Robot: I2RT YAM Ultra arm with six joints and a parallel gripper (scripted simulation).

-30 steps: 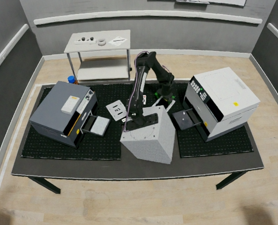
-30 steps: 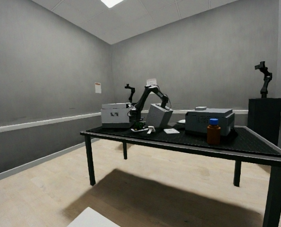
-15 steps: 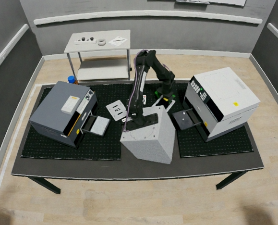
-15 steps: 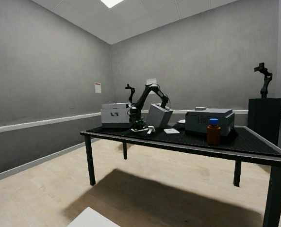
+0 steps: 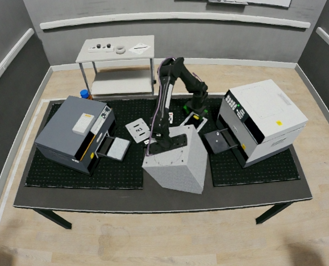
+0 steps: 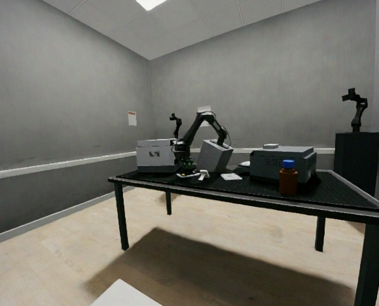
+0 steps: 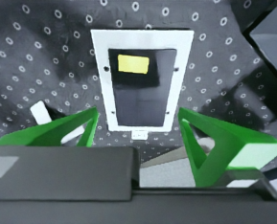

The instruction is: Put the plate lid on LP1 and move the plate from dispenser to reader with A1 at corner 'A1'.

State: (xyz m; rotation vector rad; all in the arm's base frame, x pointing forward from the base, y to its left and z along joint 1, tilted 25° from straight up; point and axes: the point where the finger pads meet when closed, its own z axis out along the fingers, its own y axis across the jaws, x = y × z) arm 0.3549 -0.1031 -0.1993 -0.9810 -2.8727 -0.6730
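Now: the dark lid 10 mm behind my hand and 60 mm below it. From my hand the other things lie so: well plate: 250 mm behind, 460 mm to the left, 10 mm above; then capped brown bottle: 130 mm ahead, 740 mm to the left, 40 mm above; then LP1 pad: 10 mm behind, 70 mm below.
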